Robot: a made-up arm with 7 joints.
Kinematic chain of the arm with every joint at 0, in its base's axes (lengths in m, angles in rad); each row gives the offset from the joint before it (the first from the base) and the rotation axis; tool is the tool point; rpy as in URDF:
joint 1: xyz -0.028 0.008 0.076 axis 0 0.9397 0.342
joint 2: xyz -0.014 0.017 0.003 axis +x
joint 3: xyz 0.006 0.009 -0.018 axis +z
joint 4: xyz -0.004 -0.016 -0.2 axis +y
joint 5: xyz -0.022 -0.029 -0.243 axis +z
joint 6: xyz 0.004 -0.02 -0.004 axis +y
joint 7: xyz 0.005 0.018 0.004 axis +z
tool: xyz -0.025 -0.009 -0.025 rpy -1.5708 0 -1.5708
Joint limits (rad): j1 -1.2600..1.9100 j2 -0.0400..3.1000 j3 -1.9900..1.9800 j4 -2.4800..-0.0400 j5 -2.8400..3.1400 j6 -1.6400..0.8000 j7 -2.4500..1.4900
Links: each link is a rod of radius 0.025 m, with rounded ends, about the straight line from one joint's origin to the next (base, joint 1, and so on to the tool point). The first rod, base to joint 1, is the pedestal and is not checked.
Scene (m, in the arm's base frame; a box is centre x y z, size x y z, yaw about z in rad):
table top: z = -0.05
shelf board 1: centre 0.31 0.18 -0 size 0.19 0.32 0.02 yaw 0.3
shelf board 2: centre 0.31 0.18 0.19 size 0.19 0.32 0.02 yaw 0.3
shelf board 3: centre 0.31 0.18 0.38 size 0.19 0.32 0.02 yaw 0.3
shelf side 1: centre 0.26 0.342 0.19 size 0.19 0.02 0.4 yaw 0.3
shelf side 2: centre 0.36 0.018 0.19 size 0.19 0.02 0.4 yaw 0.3
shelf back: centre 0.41 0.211 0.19 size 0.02 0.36 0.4 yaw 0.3
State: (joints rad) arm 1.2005 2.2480 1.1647 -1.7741 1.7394 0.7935 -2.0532
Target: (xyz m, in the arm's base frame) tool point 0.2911 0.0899 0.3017
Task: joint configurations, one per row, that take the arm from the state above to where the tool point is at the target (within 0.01 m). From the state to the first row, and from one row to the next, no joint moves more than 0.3 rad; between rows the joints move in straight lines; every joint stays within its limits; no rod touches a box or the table.
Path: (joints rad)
1: 1.1274 2.0314 1.2030 -2.0094 1.9352 0.7957 -1.8044
2: 1.0543 1.8147 1.2413 -2.2447 2.1309 0.7978 -1.5556
3: 0.9812 1.5981 1.2796 -2.4800 2.3267 0.8000 -1.3068
4: 0.8637 1.7381 1.3874 -2.3485 2.1166 0.7871 -1.5616
5: 0.7461 1.8782 1.4952 -2.2170 1.9066 0.7743 -1.8164
6: 0.6286 2.0183 1.6029 -2.0855 1.6966 0.7614 -2.0712
7: 0.6998 2.1443 1.5513 -1.8824 1.7021 0.7604 -2.0812
8: 0.7711 2.2703 1.4996 -1.6792 1.7076 0.7594 -2.0911
9: 0.8423 2.3963 1.4479 -1.4761 1.7131 0.7584 -2.1011

